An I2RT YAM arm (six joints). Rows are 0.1 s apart.
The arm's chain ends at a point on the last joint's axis. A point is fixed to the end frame.
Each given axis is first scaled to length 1.
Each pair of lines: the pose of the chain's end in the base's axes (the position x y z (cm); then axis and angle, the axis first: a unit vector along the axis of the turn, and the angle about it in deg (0 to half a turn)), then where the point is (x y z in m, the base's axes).
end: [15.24 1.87 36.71 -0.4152 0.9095 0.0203 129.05]
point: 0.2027 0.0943 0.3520
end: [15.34 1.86 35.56 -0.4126 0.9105 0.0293 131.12]
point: 0.2028 0.0944 0.3385
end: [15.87 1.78 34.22 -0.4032 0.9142 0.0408 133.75]
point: 0.2076 0.0933 0.3229
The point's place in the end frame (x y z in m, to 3 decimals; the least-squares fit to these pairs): -0.052 0.027 0.071
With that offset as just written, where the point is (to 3 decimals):
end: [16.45 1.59 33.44 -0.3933 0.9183 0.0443 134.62]
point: 0.214 0.091 0.315
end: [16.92 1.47 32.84 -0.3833 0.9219 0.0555 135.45]
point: 0.219 0.090 0.309
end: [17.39 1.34 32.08 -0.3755 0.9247 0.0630 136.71]
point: 0.224 0.088 0.300
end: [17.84 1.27 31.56 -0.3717 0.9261 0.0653 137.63]
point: 0.228 0.087 0.294
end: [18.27 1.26 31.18 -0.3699 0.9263 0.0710 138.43]
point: 0.232 0.087 0.290
